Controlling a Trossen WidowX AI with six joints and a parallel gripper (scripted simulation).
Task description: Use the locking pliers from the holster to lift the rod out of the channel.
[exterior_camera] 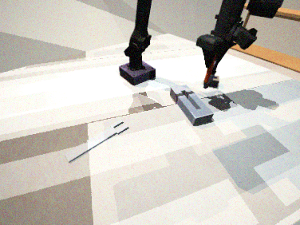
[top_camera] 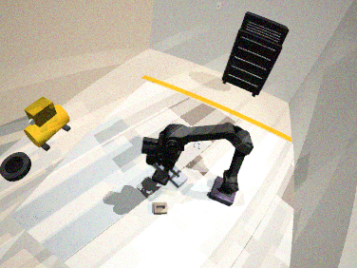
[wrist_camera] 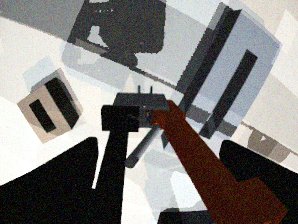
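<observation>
Now: the grey channel block 12 cm below my gripper tip, 9 cm to the right of it and 1 cm ahead of it. From my gripper tip the other things lie so: box-shaped holster (13 cm below, 11 cm to the left, 6 cm behind).
</observation>
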